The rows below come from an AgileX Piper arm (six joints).
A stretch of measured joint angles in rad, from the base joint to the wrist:
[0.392, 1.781, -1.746, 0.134, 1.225, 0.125]
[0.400, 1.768, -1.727, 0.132, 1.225, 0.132]
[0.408, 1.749, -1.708, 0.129, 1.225, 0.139]
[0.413, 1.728, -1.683, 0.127, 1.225, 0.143]
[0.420, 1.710, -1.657, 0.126, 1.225, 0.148]
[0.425, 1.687, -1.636, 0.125, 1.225, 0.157]
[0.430, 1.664, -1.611, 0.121, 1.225, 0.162]
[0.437, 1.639, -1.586, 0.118, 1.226, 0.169]
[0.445, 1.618, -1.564, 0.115, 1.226, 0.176]
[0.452, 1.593, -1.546, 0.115, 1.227, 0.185]
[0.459, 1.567, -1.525, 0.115, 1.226, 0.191]
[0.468, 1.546, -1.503, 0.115, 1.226, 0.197]
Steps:
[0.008, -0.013, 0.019, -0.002, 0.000, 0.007]
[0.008, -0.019, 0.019, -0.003, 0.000, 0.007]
[0.005, -0.021, 0.025, -0.002, 0.000, 0.004]
[0.007, -0.018, 0.026, -0.001, 0.000, 0.005]
[0.005, -0.023, 0.021, -0.001, 0.000, 0.009]
[0.005, -0.023, 0.025, -0.004, 0.000, 0.005]
[0.007, -0.025, 0.025, -0.003, 0.001, 0.007]
[0.008, -0.021, 0.022, -0.003, 0.000, 0.007]
[0.007, -0.025, 0.018, 0.000, 0.001, 0.009]
[0.007, -0.026, 0.021, 0.000, -0.001, 0.006]
[0.009, -0.021, 0.022, 0.000, 0.000, 0.006]

